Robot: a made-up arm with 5 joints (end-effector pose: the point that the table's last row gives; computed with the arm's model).
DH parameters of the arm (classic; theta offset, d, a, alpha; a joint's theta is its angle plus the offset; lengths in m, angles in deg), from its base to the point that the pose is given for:
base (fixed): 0 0.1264 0 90
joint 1: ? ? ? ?
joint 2: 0 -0.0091 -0.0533 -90
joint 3: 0 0.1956 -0.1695 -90
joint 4: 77.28 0 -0.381 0
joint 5: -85.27 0 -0.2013 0
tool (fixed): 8 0.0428 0 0
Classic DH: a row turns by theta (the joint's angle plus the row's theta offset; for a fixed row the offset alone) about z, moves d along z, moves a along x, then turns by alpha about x.
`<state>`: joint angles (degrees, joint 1 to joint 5).
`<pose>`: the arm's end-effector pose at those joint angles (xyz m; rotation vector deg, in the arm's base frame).
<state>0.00 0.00 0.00 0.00 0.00</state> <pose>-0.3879 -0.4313 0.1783 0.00 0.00 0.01</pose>
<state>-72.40 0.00 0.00 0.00 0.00</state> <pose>-0.0678 -0.4313 0.5119 0.01 72.40 0.01</pose>
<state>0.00 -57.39 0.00 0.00 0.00</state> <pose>0.2996 -0.6089 0.1783 0.00 0.00 57.40</pose>
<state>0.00 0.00 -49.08 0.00 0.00</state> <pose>-0.1994 -0.4313 0.5056 0.00 49.08 0.01</pose>
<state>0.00 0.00 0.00 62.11 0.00</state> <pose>0.0666 -0.4987 0.1783 0.00 0.00 62.12</pose>
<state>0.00 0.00 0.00 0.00 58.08</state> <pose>-0.3177 -0.6137 0.1783 0.00 0.00 58.09</pose>
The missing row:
joint 1: 0 -0.108 0.1181 90
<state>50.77 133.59 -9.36 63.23 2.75</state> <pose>-0.2291 0.5484 -0.0776 38.97 -46.16 -58.57</pose>
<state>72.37 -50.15 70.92 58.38 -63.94</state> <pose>0.1696 -0.2530 0.4471 5.50 -130.28 62.11</pose>
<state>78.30 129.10 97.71 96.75 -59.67</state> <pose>-0.0515 0.3958 0.0582 -42.78 -54.64 -127.79</pose>
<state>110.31 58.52 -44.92 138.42 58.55</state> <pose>0.0899 -0.0465 0.4592 96.29 72.25 -133.09</pose>
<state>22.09 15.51 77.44 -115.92 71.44</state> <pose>0.1696 0.3623 -0.4061 30.99 -98.29 -47.90</pose>
